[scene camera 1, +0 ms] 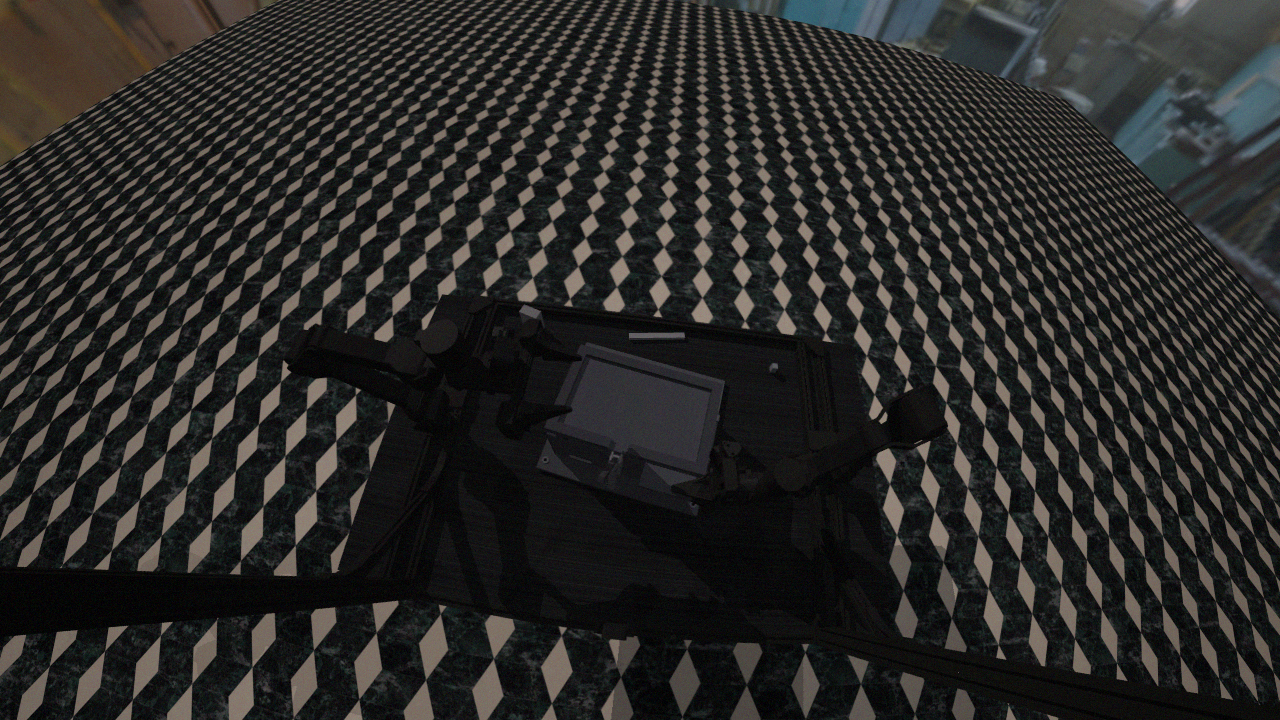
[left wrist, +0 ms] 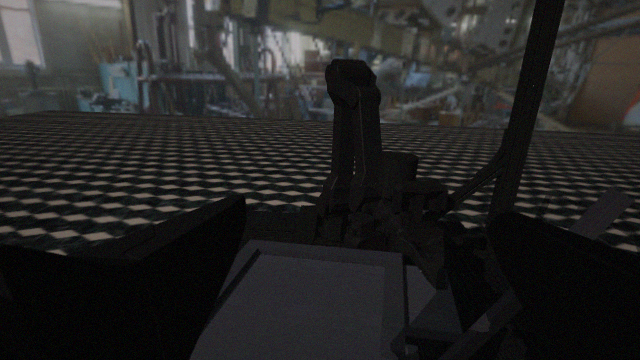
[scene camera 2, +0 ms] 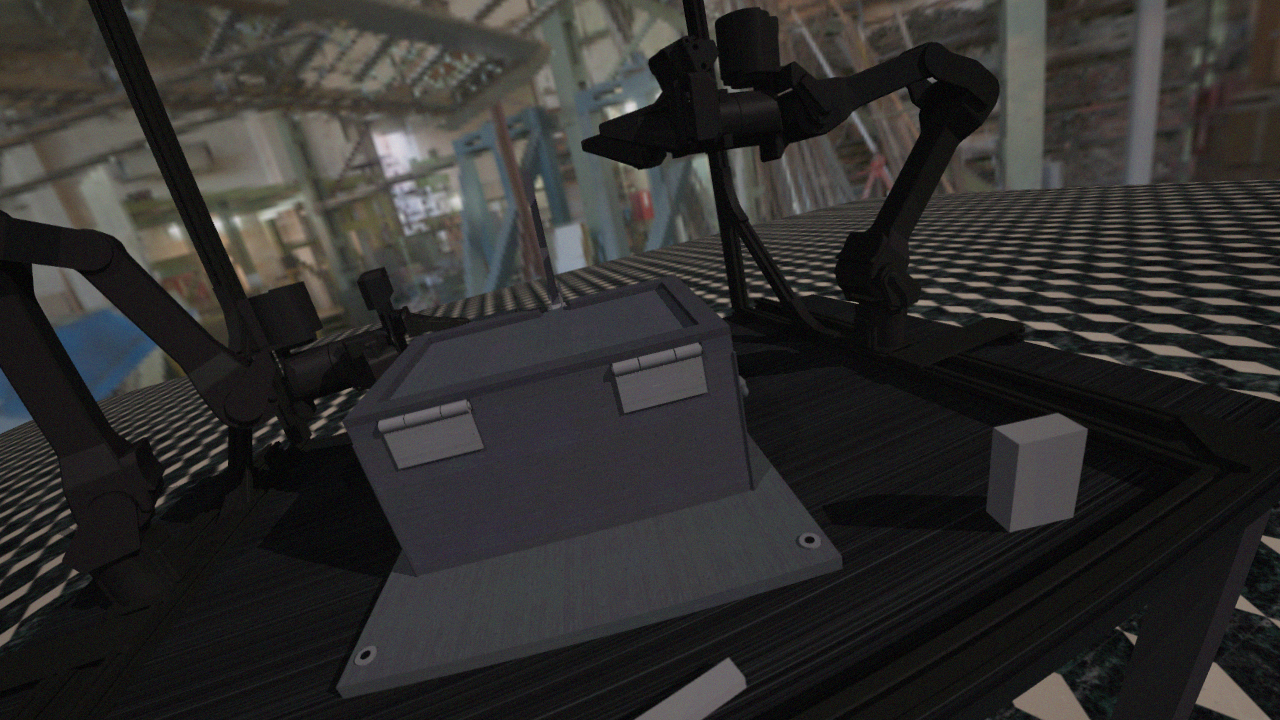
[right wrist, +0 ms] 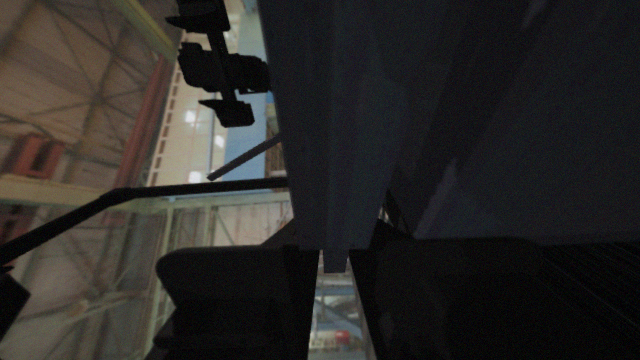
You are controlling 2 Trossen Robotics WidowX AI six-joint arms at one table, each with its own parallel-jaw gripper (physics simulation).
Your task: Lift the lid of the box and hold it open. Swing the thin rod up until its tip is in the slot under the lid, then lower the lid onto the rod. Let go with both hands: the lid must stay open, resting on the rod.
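Places are measured from the left arm's base along level axes (x down, y ahead, z right), in metres.
Where they show: left gripper, fingertip midpoint: [scene camera 1: 576, 383] [left wrist: 366, 214] [scene camera 2: 590, 138] [right wrist: 186, 64]; right gripper, fingertip midpoint: [scene camera 1: 671, 489] [left wrist: 439, 294] [scene camera 2: 471, 325]; left arm's base, link origin: [scene camera 1: 442, 424] [scene camera 2: 882, 342]; right arm's base, link origin: [left wrist: 334, 235] [scene camera 2: 155, 587].
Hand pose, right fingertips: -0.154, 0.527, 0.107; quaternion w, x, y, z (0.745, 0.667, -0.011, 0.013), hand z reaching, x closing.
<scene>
Things, the pixels of their top centre, and the offset from my right fingertips, as dx, dy, dz. "*": a spot on its surface instead.
- base plate, surface spot: [scene camera 2: 581, 600] * +0.161, -0.040, -0.325
- pale block, top centre: [scene camera 2: 1039, 428] [scene camera 1: 529, 311] +0.097, -0.374, -0.416
- pale flat bar, top centre: [scene camera 1: 657, 335] +0.163, -0.043, -0.433
- small pale piece, top centre: [scene camera 1: 775, 365] +0.148, +0.275, -0.376
The grey box [scene camera 2: 572, 474] has its lid [scene camera 1: 640, 411] [scene camera 2: 554, 335] [left wrist: 300, 300] down, lying flat on top. The thin rod [scene camera 2: 544, 255] [left wrist: 602, 212] [right wrist: 245, 156] sticks up at the box side opposite the hinges, its tip free in the air. My right gripper [scene camera 1: 702, 474] [scene camera 2: 447, 322] [right wrist: 330, 202] is shut on the lid's rim at the corner on the right of scene camera 1; the rim shows between its fingertips in the right wrist view. My left gripper [scene camera 1: 572, 385] [scene camera 2: 608, 150] [right wrist: 186, 64] is open and empty, high above the lid's opposite side. The slot is hidden.
The box stands on a base plate [scene camera 2: 581, 600]. A pale block [scene camera 1: 531, 315] [scene camera 2: 1038, 470], a pale flat bar [scene camera 1: 656, 336] [scene camera 2: 698, 691] and a small pale piece [scene camera 1: 774, 368] are on the hinge side of the table. The scene is dark.
</scene>
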